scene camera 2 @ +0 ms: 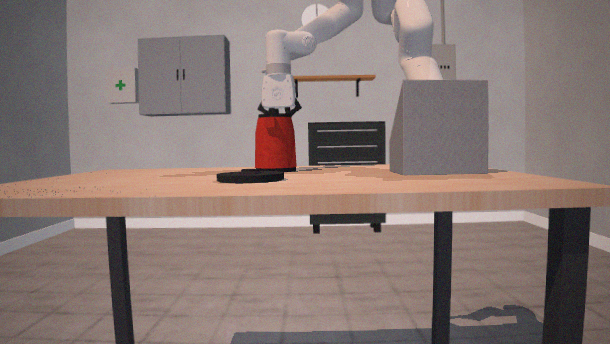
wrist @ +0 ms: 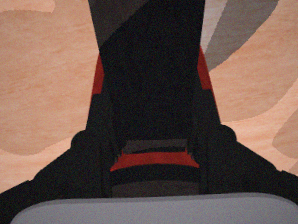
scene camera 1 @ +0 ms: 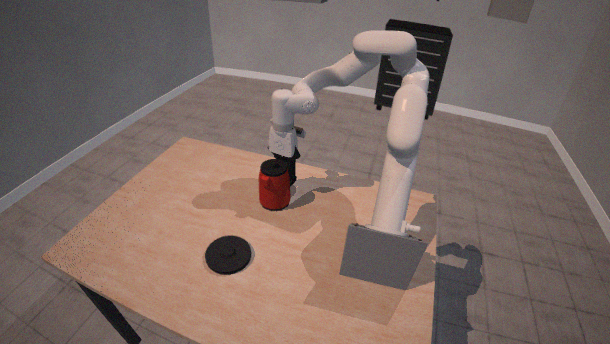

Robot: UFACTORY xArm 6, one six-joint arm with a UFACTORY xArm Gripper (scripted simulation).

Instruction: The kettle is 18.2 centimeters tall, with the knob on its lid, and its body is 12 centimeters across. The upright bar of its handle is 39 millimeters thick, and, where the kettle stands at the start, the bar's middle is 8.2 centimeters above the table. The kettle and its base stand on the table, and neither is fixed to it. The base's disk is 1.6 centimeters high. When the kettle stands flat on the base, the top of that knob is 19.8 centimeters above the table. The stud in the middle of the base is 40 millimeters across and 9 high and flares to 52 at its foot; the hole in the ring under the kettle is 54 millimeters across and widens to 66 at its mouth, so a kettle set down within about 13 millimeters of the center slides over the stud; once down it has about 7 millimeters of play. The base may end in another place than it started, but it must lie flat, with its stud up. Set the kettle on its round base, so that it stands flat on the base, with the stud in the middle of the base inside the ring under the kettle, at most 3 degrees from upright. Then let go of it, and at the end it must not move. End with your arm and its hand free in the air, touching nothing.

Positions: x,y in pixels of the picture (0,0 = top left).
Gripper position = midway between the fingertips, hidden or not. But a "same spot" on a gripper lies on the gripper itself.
Scene:
my gripper: scene camera 2; wrist 151,87; scene camera 1
same spot on my gripper: (scene camera 1: 285,144) = (scene camera 2: 285,89)

